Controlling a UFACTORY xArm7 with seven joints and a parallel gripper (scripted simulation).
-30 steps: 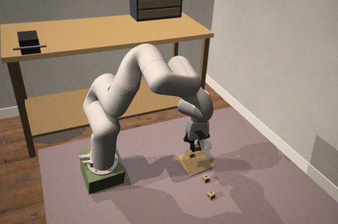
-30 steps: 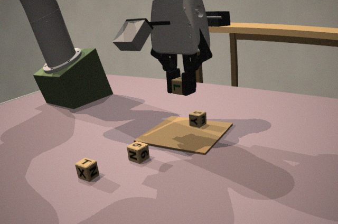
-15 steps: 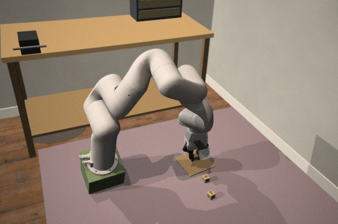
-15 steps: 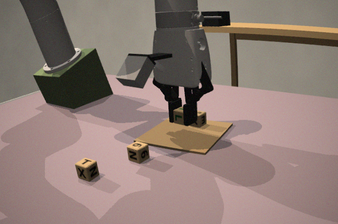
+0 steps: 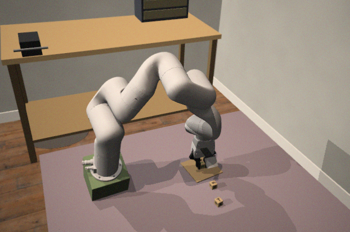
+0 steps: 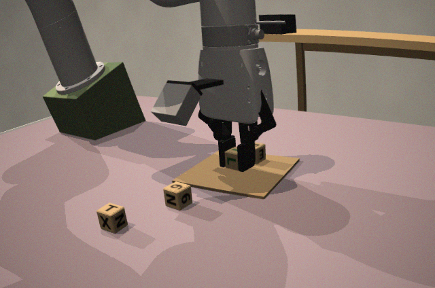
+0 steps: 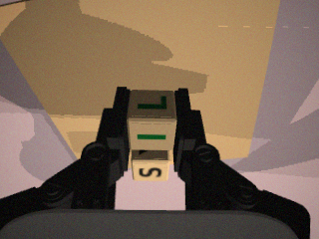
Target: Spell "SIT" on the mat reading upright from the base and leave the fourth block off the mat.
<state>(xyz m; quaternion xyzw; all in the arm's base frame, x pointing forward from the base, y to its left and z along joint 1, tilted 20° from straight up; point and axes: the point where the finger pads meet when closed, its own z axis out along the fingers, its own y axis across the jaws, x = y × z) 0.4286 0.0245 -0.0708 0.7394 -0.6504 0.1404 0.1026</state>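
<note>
The tan mat lies 30 mm below my hand. The rest, counted from my hand: wooden block 10 mm ahead, 210 mm to the right, 20 mm below.
</note>
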